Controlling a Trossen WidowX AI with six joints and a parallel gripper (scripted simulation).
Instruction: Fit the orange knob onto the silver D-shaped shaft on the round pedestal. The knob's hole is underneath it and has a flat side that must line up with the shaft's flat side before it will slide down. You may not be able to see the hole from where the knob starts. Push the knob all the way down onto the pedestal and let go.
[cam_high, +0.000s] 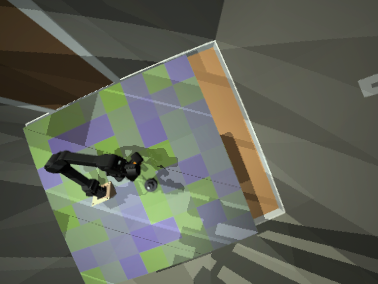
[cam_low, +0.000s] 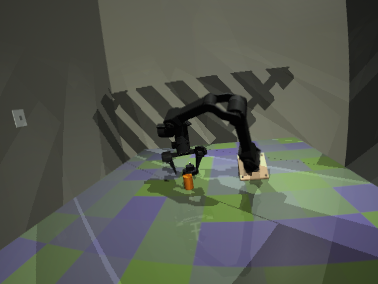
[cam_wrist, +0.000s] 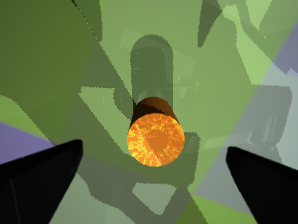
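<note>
Now: gripper tip 30 mm above the orange knob. The rest, counted from my gripper tip: round dark pedestal (10 mm ahead, 170 mm to the right, 50 mm below).
</note>
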